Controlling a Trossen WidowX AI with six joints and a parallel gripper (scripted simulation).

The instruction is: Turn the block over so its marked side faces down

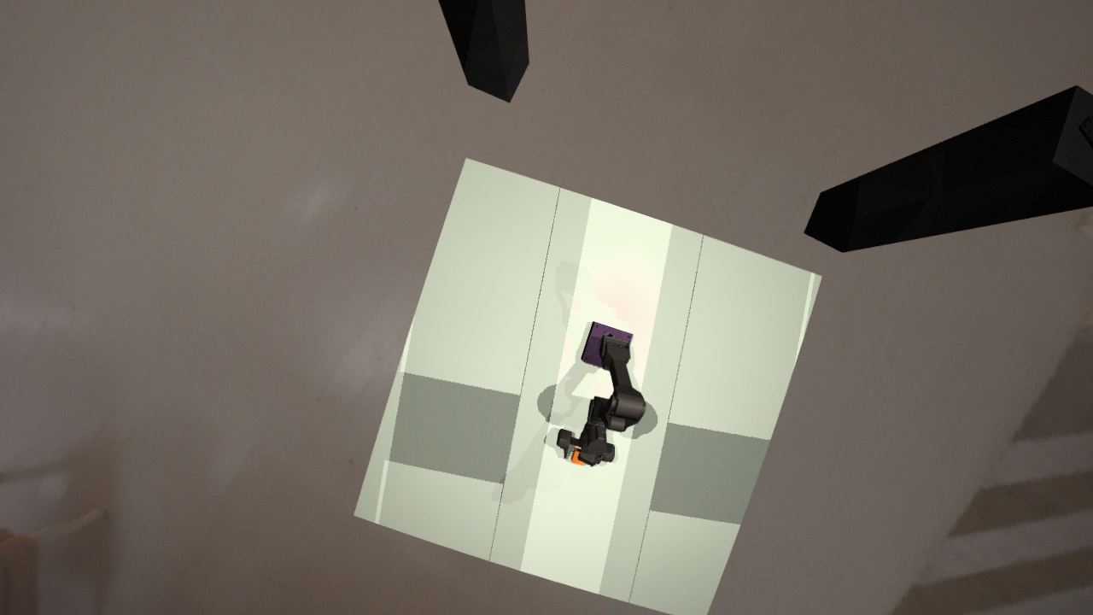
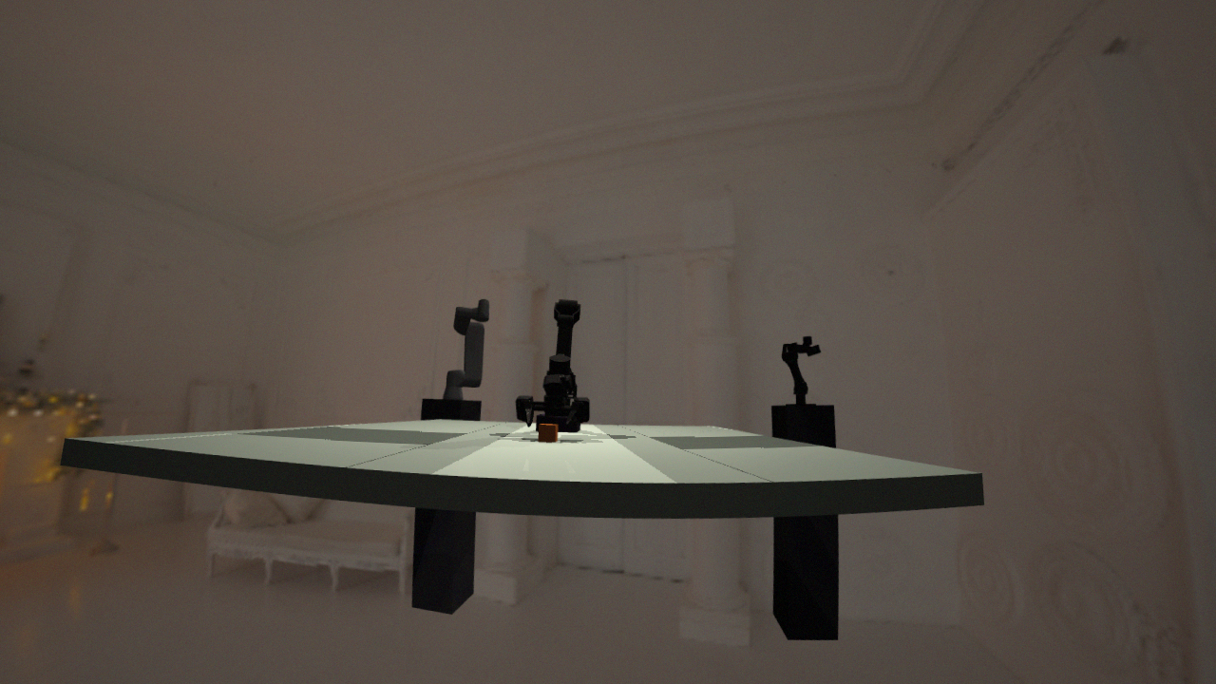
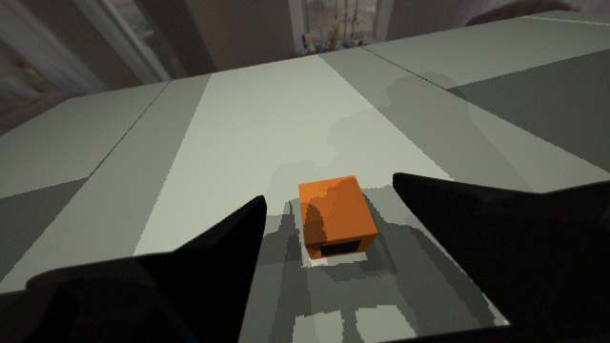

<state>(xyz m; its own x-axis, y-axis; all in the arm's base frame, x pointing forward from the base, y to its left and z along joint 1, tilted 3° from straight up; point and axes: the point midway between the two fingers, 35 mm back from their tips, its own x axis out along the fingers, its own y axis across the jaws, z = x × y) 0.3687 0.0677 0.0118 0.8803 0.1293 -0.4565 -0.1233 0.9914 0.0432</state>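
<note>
Now: gripper tip 2 cm past the block and 2 cm above it.
</note>
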